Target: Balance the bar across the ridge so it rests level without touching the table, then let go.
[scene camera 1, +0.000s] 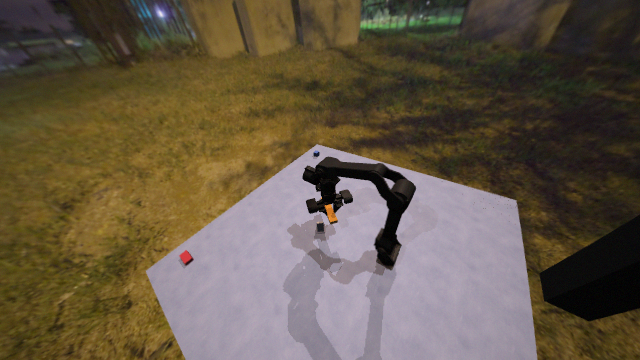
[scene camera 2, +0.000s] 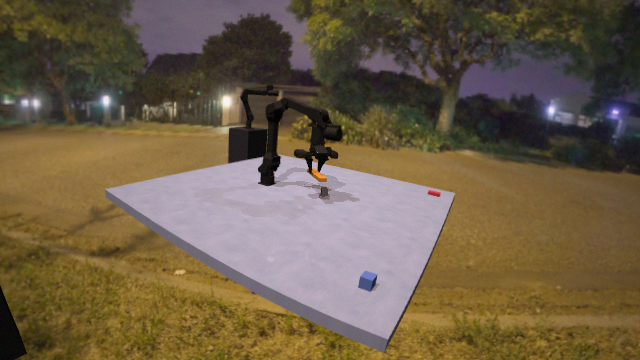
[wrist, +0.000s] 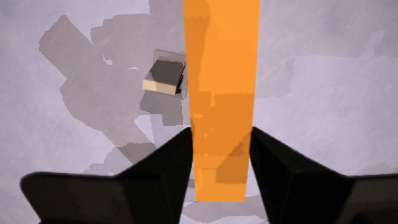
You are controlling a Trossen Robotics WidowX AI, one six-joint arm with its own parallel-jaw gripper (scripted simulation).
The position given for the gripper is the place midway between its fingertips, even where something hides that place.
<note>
The gripper [wrist: 220, 133] holds an orange bar [wrist: 221, 50].
</note>
